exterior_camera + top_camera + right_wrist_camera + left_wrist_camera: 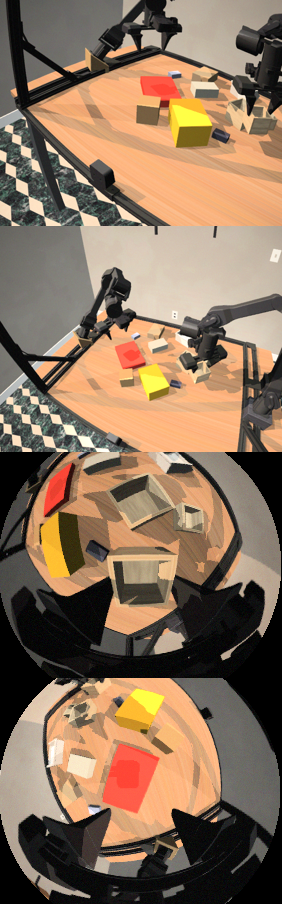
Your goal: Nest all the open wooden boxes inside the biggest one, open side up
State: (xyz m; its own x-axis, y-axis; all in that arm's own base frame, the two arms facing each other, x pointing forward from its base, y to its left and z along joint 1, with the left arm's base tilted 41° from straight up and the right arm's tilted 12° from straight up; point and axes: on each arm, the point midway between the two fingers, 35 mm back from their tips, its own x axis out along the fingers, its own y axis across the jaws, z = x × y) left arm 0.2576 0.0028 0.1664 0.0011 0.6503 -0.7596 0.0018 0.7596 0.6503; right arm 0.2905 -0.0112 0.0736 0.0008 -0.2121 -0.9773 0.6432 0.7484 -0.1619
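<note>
Now: right hand 6 cm above the middle-sized wooden box. From my right hand the other things lie so: biggest wooden box: 8 cm ahead, 8 cm to the left, 11 cm below; then dark block: 5 cm behind, 8 cm to the left, 12 cm below; then smallest wooden box: 13 cm ahead, 1 cm to the right, 11 cm below.
</note>
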